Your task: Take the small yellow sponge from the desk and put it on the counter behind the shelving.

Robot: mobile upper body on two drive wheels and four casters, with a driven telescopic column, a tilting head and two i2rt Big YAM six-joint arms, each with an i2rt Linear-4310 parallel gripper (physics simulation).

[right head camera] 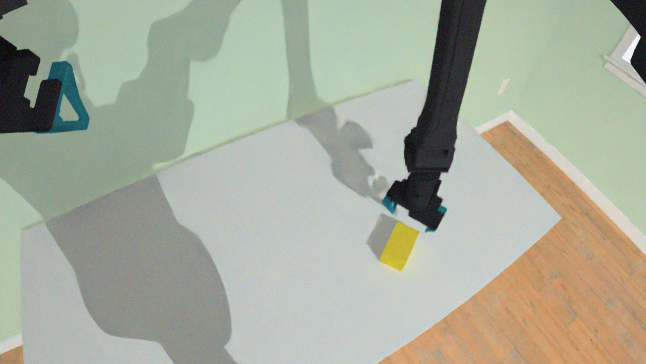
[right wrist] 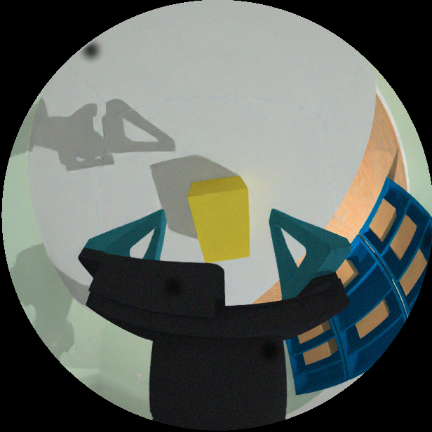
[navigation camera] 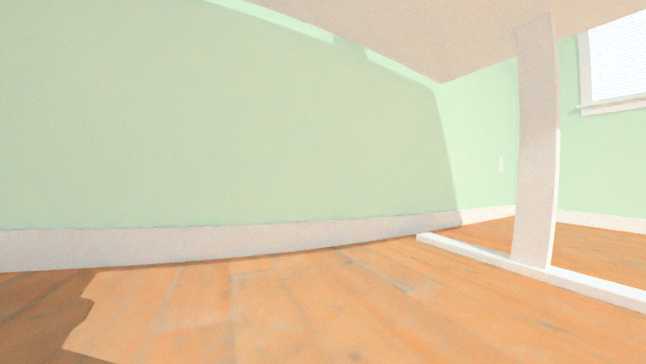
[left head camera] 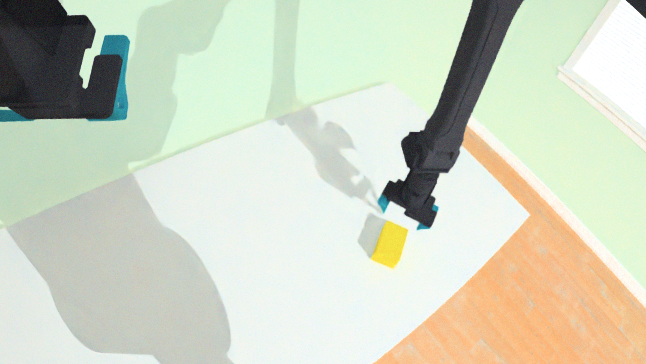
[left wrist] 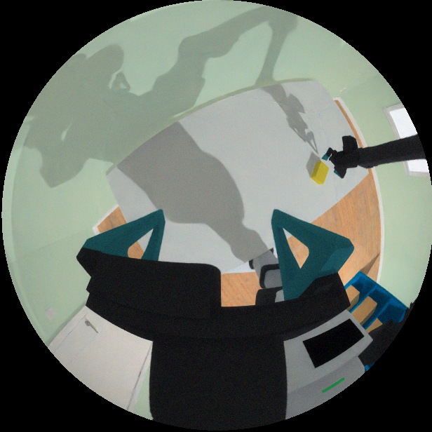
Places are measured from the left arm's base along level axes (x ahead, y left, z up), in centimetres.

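Where they show: left gripper, fingertip midpoint: (right head camera: 53, 125) (left head camera: 78, 113); right gripper, fingertip midpoint: (right head camera: 409, 221) (left head camera: 400, 219).
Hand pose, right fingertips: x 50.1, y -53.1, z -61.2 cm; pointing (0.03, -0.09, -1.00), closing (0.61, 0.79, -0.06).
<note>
Each offset is from my right fingertips to the top centre of the thing. "pt": to the spot under its first point. Level surfaces: height alone.
The yellow sponge {dx -3.9, dy +1.9, dz -3.3 cm} (left head camera: 390, 244) (right head camera: 399, 246) (left wrist: 319, 172) (right wrist: 221, 220) stands on the white desk {dz -7.8 cm} (left head camera: 300, 300) (right head camera: 310, 300) (left wrist: 225, 130) (right wrist: 250, 65). My right gripper (left head camera: 402, 214) (right head camera: 410, 217) (right wrist: 217, 214) is open and empty. In the right wrist view the sponge shows between its two teal fingertips, lying beyond them with a gap on each side. My left gripper (left wrist: 217, 215) is open and empty, far to the left of the sponge. Blue shelving (left wrist: 382, 295) (right wrist: 362, 245) with cardboard boxes shows in both wrist views. The counter does not show clearly in these views.
A green wall (left head camera: 225, 65) (navigation camera: 225, 115) runs along the desk's far edge. A white desk leg {pt dx +29.4, dy -23.1, dz -46.8 cm} (navigation camera: 535, 150) stands on a foot bar (navigation camera: 470, 250) on the wooden floor {dz -79.8 cm} (left head camera: 540, 290) (navigation camera: 275, 310). A white door (left wrist: 100, 357) shows at the lower left in the left wrist view.
</note>
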